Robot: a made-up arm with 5 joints.
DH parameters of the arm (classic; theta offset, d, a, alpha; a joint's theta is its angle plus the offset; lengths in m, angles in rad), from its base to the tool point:
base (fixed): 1.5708 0.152 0 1.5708
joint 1: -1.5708 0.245 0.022 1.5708
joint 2: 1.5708 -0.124 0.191 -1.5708
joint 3: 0 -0.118 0.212 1.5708
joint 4: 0 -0.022 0.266 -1.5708
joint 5: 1.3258 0 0.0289 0
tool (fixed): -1.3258 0.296 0 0
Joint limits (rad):
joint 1: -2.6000..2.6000
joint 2: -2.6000..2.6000
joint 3: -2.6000..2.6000
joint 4: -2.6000..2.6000
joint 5: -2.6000..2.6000
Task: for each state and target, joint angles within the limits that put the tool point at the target. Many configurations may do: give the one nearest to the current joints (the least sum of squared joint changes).
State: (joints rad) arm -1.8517 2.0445 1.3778 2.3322 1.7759
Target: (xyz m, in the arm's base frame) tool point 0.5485 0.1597 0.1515
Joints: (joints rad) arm -1.6259 1.3215 2.1290 2.6000 1.9059
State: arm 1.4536 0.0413 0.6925 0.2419 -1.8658
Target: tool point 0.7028 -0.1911 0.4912
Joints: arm 1.4406 -0.0644 0.6236 0.5325 -1.8880
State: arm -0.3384 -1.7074 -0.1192 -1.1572 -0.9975
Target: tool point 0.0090 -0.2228 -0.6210
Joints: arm -0.2329 -1.5702 -0.3197 -1.0781 -0.9936
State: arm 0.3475 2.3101 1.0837 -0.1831 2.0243
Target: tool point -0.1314 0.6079 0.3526
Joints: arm 0.0420 2.4939 1.1075 -0.3758 2.0318
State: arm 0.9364 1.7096 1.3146 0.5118 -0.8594
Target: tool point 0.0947 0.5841 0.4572
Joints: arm 0.4068 1.7367 1.6841 -0.1336 -0.8574
